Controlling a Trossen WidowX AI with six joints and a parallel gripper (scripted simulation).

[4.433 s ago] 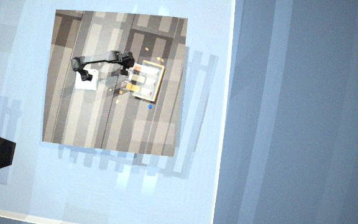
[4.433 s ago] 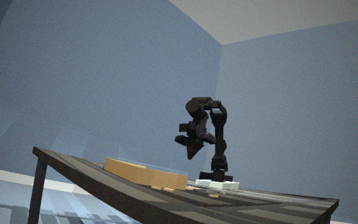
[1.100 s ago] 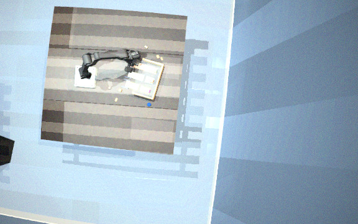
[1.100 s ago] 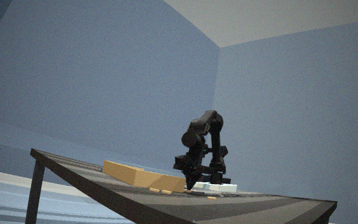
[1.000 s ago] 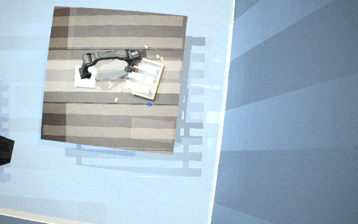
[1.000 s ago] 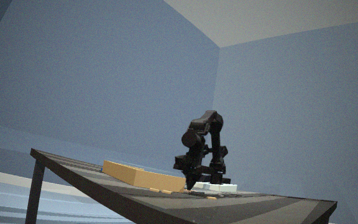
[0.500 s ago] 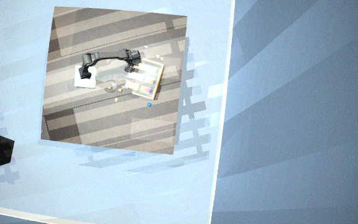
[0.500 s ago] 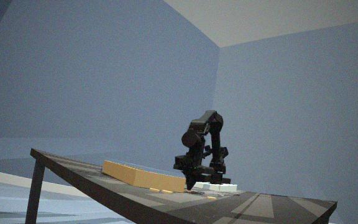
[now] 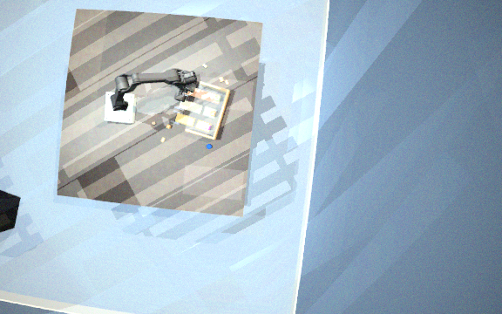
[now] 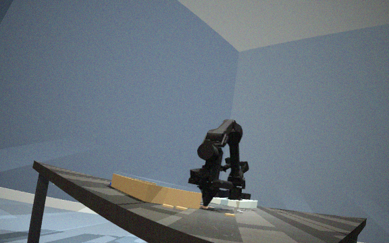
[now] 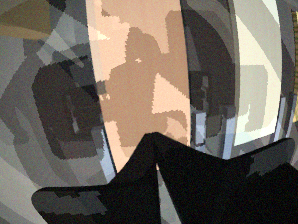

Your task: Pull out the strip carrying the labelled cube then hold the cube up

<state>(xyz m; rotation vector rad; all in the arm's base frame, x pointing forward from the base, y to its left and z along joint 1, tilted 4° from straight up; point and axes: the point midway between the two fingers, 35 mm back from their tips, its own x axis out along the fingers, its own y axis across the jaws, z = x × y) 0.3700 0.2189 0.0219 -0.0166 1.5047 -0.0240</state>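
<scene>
My gripper tip is now 100 mm short of the strip. Also, from my gripper tip: labelled cube: 210 mm ahead, 20 mm above; then blue dot: 310 mm to the right, 240 mm ahead.
</scene>
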